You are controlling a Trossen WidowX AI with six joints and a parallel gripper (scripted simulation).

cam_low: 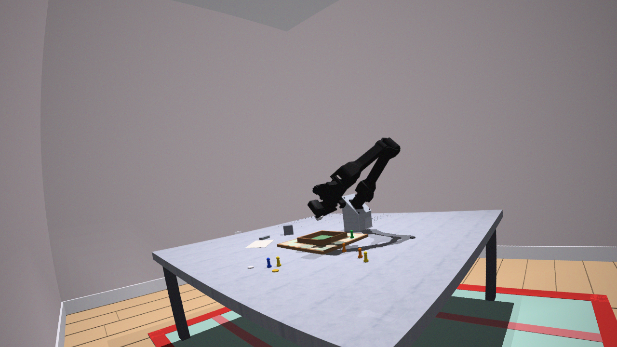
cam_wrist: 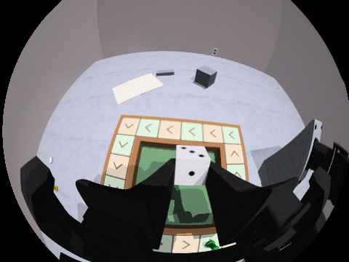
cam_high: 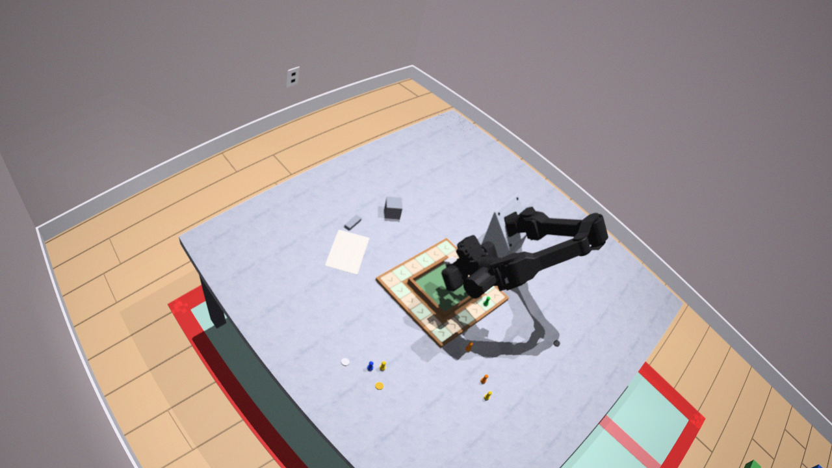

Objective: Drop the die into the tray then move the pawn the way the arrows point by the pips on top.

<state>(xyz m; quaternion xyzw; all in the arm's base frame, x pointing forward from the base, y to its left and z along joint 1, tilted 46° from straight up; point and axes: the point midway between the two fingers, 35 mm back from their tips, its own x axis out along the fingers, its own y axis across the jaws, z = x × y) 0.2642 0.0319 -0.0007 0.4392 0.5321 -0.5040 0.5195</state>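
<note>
The grey die is right at my gripper tip. Round my gripper tip: green dice tray: 10 mm to the left, 110 mm below; green pawn: 60 mm behind, 130 mm to the left, 90 mm below; white sheet: 150 mm ahead, 260 mm to the right, 110 mm below.
</note>
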